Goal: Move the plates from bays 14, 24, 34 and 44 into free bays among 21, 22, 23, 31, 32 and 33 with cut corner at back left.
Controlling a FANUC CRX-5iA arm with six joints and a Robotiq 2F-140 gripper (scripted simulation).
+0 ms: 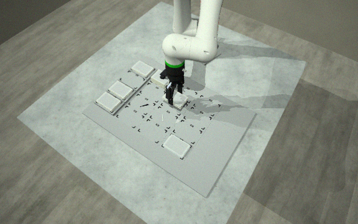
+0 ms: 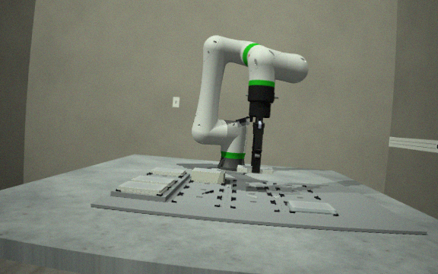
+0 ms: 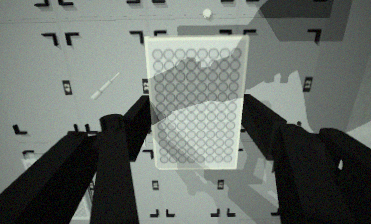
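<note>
Right now my hand is 11 cm short of the white tip, 9 cm above it and 1 cm to the left of it. Round my hand: sealed deep-well block: 17 cm to the right, 11 cm behind, 8 cm below; then plate: 21 cm ahead, 16 cm to the left, 9 cm below; then thin black stick: 15 cm to the right, 11 cm ahead, 9 cm below.
</note>
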